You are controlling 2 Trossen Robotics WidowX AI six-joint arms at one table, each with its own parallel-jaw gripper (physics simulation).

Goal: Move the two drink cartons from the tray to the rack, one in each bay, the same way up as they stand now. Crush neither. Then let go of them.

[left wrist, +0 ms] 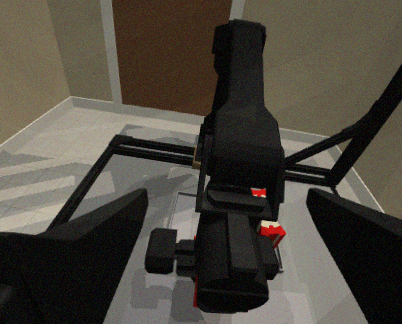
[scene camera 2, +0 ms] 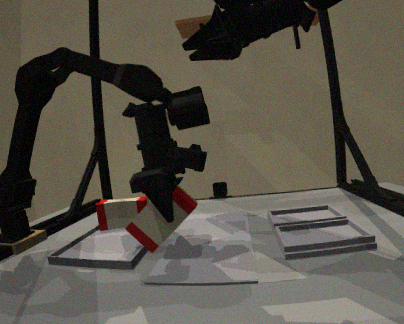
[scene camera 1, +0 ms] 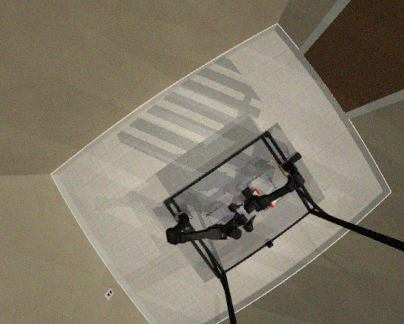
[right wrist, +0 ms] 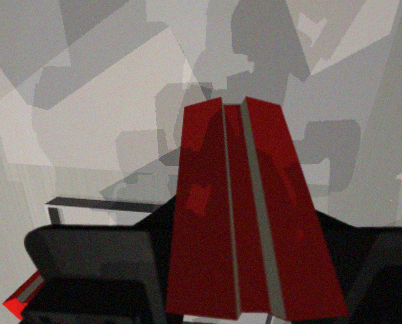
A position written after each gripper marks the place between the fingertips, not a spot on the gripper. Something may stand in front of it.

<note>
The left gripper (scene camera 2: 186,53) is open, holding nothing. Also in view: the right gripper (scene camera 2: 172,219), a grey mat (right wrist: 108,92) and a flat tray (scene camera 2: 116,248).
The left gripper also shows in the left wrist view (left wrist: 226,196). The right gripper shows as well in the left wrist view (left wrist: 204,280) and in the right wrist view (right wrist: 224,184). The grey mat shows as well in the left wrist view (left wrist: 150,291).
</note>
